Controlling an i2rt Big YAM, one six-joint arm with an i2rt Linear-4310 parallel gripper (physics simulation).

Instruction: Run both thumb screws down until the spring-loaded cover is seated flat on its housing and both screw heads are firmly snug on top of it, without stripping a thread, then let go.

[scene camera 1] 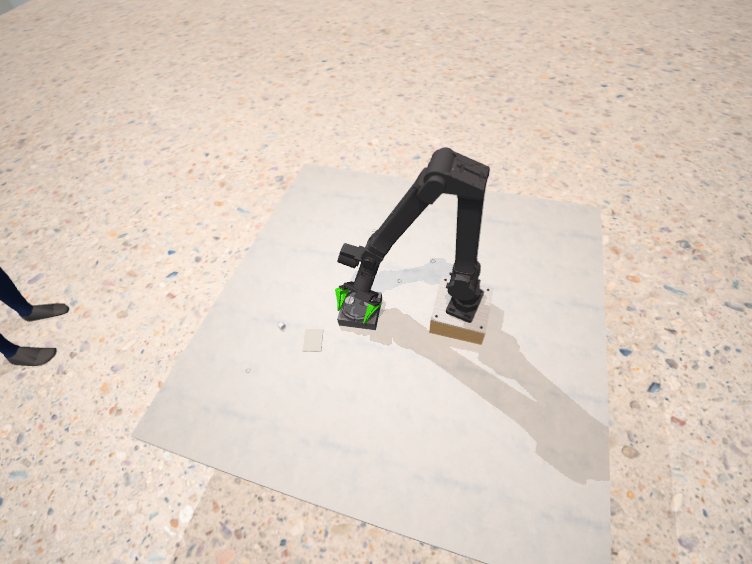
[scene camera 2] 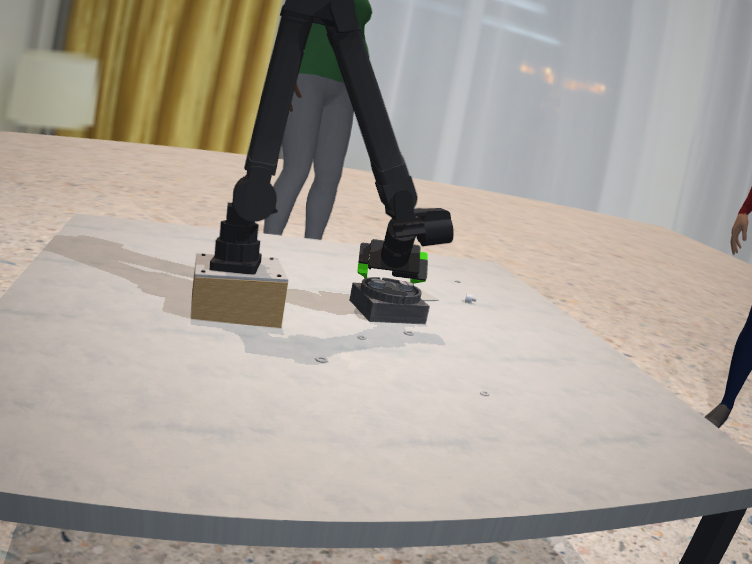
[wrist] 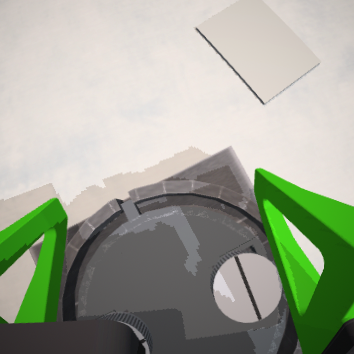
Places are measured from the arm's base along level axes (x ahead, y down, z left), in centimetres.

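Pixels of known places: gripper, fingertip midpoint: (scene camera 1: 351,316) (scene camera 2: 388,279) (wrist: 155,193); arm's base at its link origin: (scene camera 1: 464,302) (scene camera 2: 236,265).
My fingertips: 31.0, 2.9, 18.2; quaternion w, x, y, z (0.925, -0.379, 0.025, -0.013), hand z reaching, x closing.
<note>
Ahead of a thing's pixels: the offset from my fingertips to its top centre, as dx, dy, dz. "pt": to the spot under its first point.
The dark round cover @(+0.2, +0.1, -5.7) (wrist: 145,270) lies inside the ringed rim of its square housing (scene camera 1: 357,324) (scene camera 2: 397,313) (wrist: 227,162). One thumb screw @(+3.3, -1.1, -4.8) (wrist: 247,287), with a slotted pale head, shows beside my right finger in the wrist view. The other thumb screw @(pt -2.0, -1.0, -5.4) (wrist: 129,322) is at the lower left there, mostly hidden behind the dark gripper body. My gripper (scene camera 1: 354,314) (scene camera 2: 390,279) (wrist: 155,193) is open and empty, its green fingers spread wide over the housing. Whether the cover is seated flat and how deep the screws sit cannot be told.
A thin pale square plate @(+9.1, +5.2, +10.5) (scene camera 1: 312,340) (wrist: 257,50) lies near the housing. A small silver part @(+21.8, +3.5, +10.7) (scene camera 1: 281,326) (scene camera 2: 469,298) lies farther out. Small rings, including one ring @(-13.1, +5.3, -36.4) (scene camera 2: 321,360) and another ring @(+13.9, +5.3, -41.3) (scene camera 2: 484,394), lie on the table. The arm's wooden base block (scene camera 1: 456,330) (scene camera 2: 238,301) stands beside the housing.
</note>
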